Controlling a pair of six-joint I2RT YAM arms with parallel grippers.
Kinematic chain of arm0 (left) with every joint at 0, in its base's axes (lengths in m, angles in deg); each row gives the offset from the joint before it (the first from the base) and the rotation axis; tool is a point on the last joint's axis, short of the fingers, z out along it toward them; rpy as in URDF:
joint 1: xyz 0 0 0.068 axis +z
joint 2: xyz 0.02 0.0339 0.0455 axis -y
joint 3: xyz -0.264 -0.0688 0 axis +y
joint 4: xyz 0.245 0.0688 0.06 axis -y
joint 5: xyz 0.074 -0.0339 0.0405 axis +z
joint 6: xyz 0.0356 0 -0.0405 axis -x
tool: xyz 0 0 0 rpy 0 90 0
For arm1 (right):
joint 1: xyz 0 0 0.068 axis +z
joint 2: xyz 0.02 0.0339 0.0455 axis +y
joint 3: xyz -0.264 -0.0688 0 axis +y
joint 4: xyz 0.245 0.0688 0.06 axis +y
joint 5: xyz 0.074 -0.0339 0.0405 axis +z
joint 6: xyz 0.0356 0 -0.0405 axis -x
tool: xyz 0 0 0 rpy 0 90 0
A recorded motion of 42 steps. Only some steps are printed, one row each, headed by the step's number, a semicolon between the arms.
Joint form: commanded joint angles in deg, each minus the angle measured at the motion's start. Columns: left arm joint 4, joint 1, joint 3, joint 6, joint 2, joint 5; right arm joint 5, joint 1, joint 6, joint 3, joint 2, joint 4.
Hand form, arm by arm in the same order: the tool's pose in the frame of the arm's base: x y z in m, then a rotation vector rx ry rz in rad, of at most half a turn. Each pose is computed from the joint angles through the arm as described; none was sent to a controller.
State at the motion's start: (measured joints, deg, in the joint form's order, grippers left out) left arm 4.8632 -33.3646 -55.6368 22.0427 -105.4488 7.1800; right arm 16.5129 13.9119 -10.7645 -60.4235 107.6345 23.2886
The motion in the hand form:
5: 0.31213 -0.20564 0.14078 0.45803 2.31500 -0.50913; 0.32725 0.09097 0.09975 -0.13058 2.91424 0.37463
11: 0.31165 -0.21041 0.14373 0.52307 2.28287 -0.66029; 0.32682 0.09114 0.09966 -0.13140 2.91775 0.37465
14: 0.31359 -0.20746 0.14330 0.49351 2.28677 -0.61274; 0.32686 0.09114 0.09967 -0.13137 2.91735 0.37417
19: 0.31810 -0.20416 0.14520 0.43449 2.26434 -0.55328; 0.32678 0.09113 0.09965 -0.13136 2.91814 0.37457
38: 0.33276 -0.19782 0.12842 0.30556 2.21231 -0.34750; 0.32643 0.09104 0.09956 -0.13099 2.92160 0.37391
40: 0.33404 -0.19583 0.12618 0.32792 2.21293 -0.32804; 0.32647 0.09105 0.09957 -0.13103 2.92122 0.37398
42: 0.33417 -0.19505 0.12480 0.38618 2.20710 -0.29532; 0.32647 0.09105 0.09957 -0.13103 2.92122 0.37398
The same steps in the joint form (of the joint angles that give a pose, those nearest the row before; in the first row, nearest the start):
5: 4.02 0.50 0.87 -9.16 -0.44 -12.61; -4.70 0.39 0.09 1.40 3.13 0.52
11: 6.14 0.52 0.87 -9.14 -0.53 -19.80; -4.68 0.44 0.09 1.40 3.13 0.72
14: 5.97 0.85 0.87 -9.09 -0.52 -17.53; -4.70 0.44 0.09 1.40 3.12 0.70
19: 7.41 1.31 0.87 -8.46 -0.53 -13.99; -4.68 0.44 0.09 1.40 3.13 0.74
38: 13.68 2.25 0.87 -8.74 -4.65 -3.02; -4.68 0.44 0.09 1.40 3.13 0.94
40: 13.68 2.60 0.87 -10.21 -5.01 -3.02; -4.68 0.44 0.09 1.40 3.13 0.92
42: 13.42 2.71 0.88 -13.29 -5.16 -3.02; -4.68 0.44 0.09 1.40 3.13 0.92

